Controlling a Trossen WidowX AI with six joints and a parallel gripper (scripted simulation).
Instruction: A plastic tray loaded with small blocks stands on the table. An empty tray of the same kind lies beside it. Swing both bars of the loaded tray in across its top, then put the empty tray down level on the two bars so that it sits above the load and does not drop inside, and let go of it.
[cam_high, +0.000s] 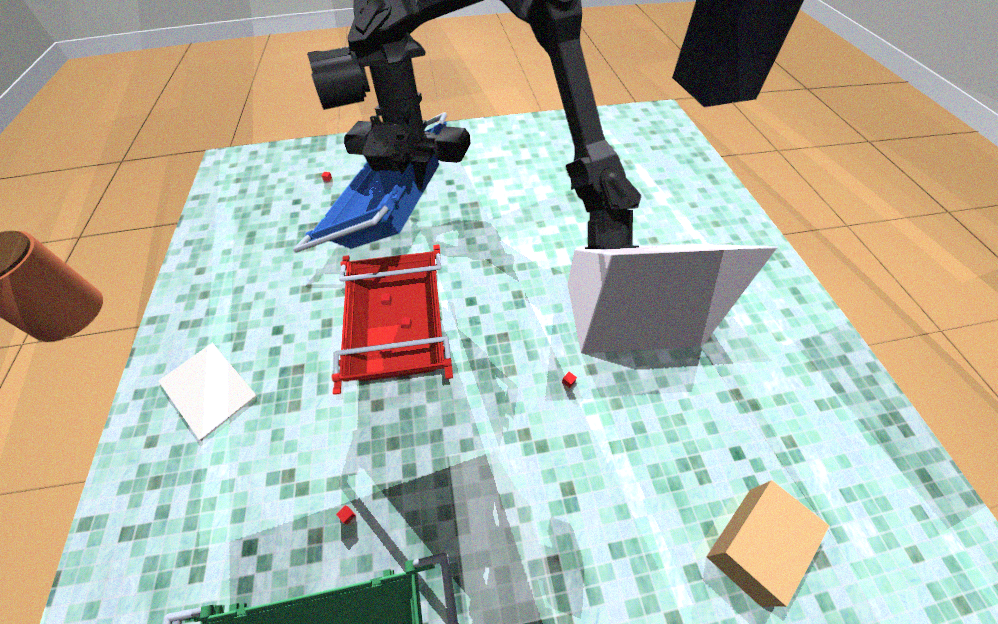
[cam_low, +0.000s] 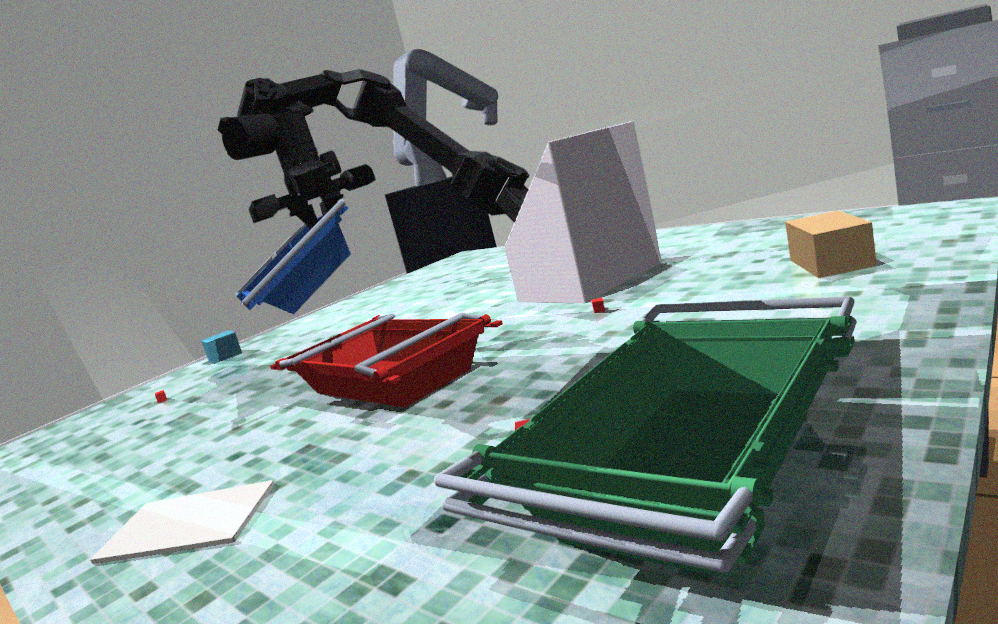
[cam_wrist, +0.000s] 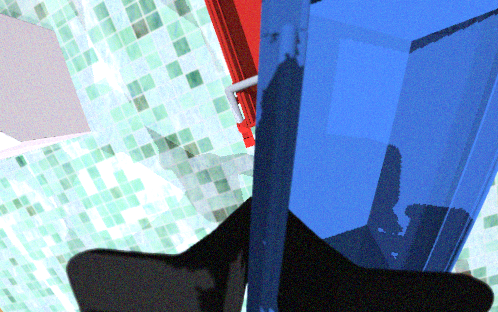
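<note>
The blue tray is 60 mm ahead of my gripper tip and 40 mm to the right of it. From my gripper tip the other things lie so: tan box: 320 mm behind, 630 mm to the left, 150 mm below; flat white plate: 420 mm ahead, 170 mm to the left, 180 mm below; cyan cube: 10 mm behind, 430 mm to the right, 160 mm below.
</note>
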